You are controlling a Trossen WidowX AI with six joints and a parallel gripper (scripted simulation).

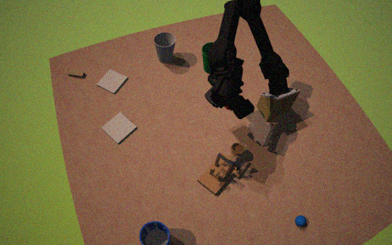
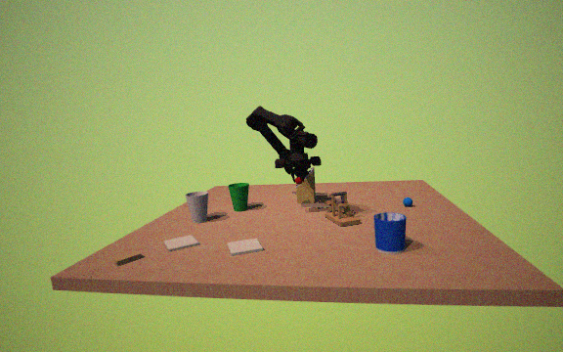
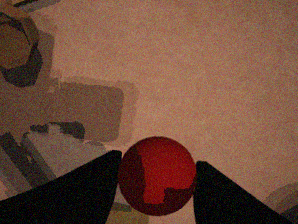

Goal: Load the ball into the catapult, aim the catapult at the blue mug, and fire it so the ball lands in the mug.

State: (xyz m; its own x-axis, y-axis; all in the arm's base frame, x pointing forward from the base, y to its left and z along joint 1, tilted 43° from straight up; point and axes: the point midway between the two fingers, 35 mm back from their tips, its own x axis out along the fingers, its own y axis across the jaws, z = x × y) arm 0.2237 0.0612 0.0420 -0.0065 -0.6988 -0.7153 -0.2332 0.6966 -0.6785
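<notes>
The wooden catapult lies 5 cm ahead of my gripper tip, 17 cm to the left of it and 9 cm below it. The rest, counted from my gripper tip: grey cup 12 cm ahead, 41 cm to the right, 11 cm below; green cup 6 cm behind, 30 cm to the right, 11 cm below; red ball 1 cm above.
</notes>
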